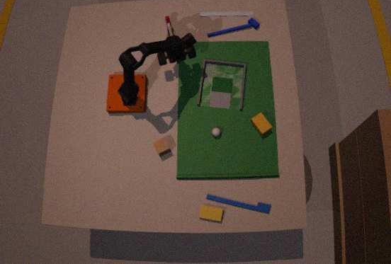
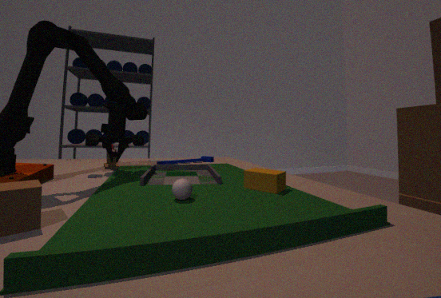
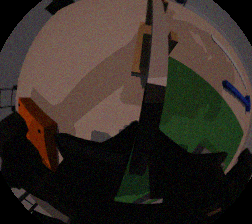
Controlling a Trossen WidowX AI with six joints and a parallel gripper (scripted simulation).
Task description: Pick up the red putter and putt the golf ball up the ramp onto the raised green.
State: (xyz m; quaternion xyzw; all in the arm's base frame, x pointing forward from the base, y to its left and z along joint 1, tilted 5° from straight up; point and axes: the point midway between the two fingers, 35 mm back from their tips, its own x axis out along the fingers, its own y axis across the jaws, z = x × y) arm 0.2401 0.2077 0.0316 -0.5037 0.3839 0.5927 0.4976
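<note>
My gripper tip is now 460 mm to the left of the tan block and 80 mm past it. Round my gripper tip: green mat (250 mm to the right, 240 mm ahead, 30 mm below); white golf ball (400 mm to the right, 180 mm ahead, 10 mm below); red putter (110 mm to the left, 30 mm behind, 30 mm above).
</note>
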